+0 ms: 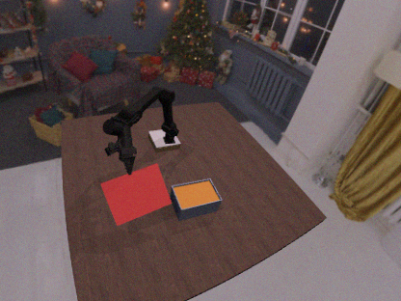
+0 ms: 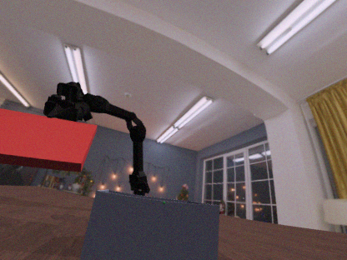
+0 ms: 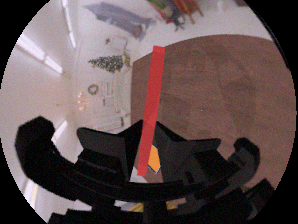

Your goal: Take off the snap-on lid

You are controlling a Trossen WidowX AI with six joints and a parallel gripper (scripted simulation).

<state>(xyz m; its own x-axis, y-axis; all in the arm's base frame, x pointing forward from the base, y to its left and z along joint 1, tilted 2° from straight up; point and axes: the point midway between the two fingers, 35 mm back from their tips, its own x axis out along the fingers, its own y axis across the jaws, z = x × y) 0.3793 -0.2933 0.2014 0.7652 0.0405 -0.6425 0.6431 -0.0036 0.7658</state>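
Now: gripper tip 6 cm short of the red lid, 5 cm above it and 2 cm to the right of it. From my gripper tip the other things lie so: blue storage box 30 cm to the left, 18 cm below, 5 cm ahead.
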